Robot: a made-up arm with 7 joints.
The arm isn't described. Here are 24 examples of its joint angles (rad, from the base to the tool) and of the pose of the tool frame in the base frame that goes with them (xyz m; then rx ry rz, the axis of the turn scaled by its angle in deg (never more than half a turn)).
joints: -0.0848 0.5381 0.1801 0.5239 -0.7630 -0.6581 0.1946
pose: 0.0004 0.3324 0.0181 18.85 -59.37 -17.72
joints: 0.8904 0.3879 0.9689 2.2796 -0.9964 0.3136 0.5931
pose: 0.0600 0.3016 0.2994 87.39 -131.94 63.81
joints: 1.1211 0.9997 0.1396 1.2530 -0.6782 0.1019 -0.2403
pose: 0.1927 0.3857 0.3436 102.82 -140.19 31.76
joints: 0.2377 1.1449 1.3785 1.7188 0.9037 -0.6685 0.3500
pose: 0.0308 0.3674 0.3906 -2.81 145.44 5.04
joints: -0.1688 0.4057 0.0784 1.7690 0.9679 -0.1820 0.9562
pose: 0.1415 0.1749 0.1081 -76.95 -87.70 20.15
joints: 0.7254 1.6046 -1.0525 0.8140 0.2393 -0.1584 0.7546
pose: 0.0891 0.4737 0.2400 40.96 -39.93 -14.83
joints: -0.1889 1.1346 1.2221 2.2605 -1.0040 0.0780 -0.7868
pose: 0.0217 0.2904 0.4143 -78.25 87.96 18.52
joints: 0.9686 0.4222 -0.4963 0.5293 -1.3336 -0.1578 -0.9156
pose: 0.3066 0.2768 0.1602 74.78 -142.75 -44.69
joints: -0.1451 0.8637 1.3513 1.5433 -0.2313 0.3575 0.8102
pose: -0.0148 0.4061 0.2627 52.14 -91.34 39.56
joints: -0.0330 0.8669 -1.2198 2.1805 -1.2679 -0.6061 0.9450
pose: 0.0781 0.0752 0.1273 -40.53 -55.57 -143.52
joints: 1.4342 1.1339 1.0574 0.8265 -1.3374 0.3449 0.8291
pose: 0.0736 0.4337 0.2699 54.03 -82.21 83.16
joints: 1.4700 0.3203 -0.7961 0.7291 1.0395 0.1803 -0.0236
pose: 0.3570 0.1364 0.2662 -31.79 -95.00 40.83
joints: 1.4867 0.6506 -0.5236 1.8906 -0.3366 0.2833 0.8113
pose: 0.2384 0.1752 0.4313 25.78 -137.96 -53.12
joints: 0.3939 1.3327 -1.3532 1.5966 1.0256 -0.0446 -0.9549
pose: 0.0845 0.2712 0.0485 47.09 -72.18 29.51
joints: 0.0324 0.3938 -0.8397 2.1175 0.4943 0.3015 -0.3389
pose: 0.0837 0.0288 0.1266 -39.06 -70.46 21.29
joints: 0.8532 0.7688 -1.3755 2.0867 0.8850 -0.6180 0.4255
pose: 0.1862 0.0526 0.1396 -99.99 -74.97 -29.54
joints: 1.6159 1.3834 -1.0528 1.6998 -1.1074 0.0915 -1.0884
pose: 0.2385 0.2976 0.4241 -61.97 97.40 38.64
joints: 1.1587 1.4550 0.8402 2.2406 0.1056 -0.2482 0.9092
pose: -0.0274 0.2514 0.4341 -84.77 125.01 59.25
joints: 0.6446 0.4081 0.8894 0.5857 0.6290 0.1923 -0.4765
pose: 0.2257 0.2592 0.0756 12.56 -42.66 140.29
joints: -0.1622 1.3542 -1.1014 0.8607 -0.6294 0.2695 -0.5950
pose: 0.0129 0.4348 0.1538 63.45 -44.48 -93.16
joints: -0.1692 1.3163 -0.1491 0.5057 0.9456 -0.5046 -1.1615
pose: 0.0151 0.4575 0.1478 119.02 -104.06 72.77
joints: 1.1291 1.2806 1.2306 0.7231 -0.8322 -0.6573 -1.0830
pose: 0.0576 0.4893 0.2768 -72.96 64.21 -57.30
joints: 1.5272 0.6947 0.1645 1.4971 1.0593 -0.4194 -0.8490
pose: 0.2181 0.2462 0.4711 71.63 91.50 -92.12
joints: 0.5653 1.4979 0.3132 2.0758 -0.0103 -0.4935 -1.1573
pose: 0.1594 0.2516 0.4096 2.72 130.65 -3.08
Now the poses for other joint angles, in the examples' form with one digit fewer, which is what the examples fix.
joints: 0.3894 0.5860 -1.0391 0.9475 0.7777 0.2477 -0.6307
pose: 0.126 0.192 0.001 37.8 -58.3 26.8
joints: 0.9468 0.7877 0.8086 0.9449 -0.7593 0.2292 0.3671
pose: 0.161 0.405 0.215 58.4 -96.7 61.5
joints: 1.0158 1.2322 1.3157 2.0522 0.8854 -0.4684 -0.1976
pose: -0.033 0.291 0.405 14.0 95.6 0.2
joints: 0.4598 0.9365 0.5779 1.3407 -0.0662 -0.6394 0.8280
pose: 0.158 0.399 0.275 30.0 -129.8 -30.1
